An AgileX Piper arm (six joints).
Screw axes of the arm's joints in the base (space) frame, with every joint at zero. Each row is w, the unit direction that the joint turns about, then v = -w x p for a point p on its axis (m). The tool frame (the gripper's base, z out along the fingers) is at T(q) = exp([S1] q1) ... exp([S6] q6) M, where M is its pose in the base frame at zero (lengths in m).
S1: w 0 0 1 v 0 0 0
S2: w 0 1 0 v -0.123 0 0
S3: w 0 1 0 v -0.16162 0 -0.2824
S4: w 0.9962 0 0.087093 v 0 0.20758 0
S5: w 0 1 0 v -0.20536 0 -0.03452
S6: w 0.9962 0 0.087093 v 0 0.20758 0
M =
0.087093 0 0.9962 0.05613
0 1 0 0
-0.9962 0 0.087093 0.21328
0 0 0 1
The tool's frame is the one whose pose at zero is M.
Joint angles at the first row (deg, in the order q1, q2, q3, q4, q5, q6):
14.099, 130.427, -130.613, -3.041, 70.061, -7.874
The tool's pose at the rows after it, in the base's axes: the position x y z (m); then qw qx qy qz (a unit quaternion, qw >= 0):
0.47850, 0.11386, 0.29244, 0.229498, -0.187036, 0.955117, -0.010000
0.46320, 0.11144, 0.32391, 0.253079, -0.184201, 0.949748, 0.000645
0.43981, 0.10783, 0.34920, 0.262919, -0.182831, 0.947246, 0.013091
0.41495, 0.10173, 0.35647, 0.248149, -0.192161, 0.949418, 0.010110
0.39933, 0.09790, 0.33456, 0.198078, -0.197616, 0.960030, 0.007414
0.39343, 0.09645, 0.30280, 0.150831, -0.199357, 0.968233, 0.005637
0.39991, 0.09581, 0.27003, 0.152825, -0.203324, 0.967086, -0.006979
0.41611, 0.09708, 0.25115, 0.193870, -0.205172, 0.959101, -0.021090
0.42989, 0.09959, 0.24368, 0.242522, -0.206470, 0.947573, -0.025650
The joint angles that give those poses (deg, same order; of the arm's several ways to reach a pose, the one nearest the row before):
13.817, 128.287, -130.458, -2.476, 70.719, -8.074
13.776, 123.837, -129.312, -1.372, 71.183, -8.073
13.776, 117.736, -124.495, 0.000, 71.230, -8.073
13.775, 111.707, -116.701, 0.000, 71.230, -9.109
13.775, 108.753, -107.985, 0.000, 71.363, -9.488
13.774, 108.554, -101.101, 0.000, 70.181, -9.495
13.775, 109.975, -95.763, -1.528, 63.245, -9.494
13.775, 112.418, -94.623, -3.686, 54.960, -8.852
13.775, 114.032, -94.572, -4.808, 47.612, -8.451

